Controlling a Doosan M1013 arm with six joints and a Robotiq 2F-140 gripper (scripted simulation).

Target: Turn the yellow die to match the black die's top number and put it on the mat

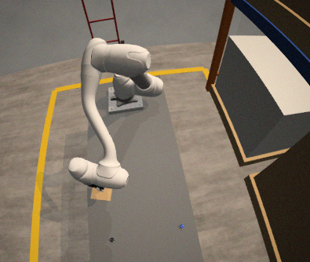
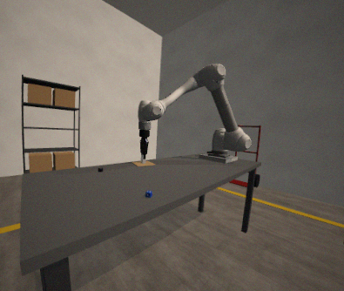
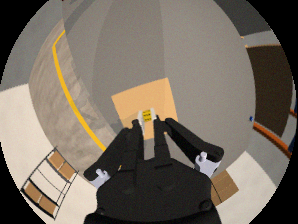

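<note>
My hand is 20 mm above the yellow die. Also, from my hand: blue die: 380 mm ahead, 430 mm to the left, 30 mm below; tan mat: 40 mm below; black die: 340 mm ahead, 10 mm to the right, 30 mm below.
</note>
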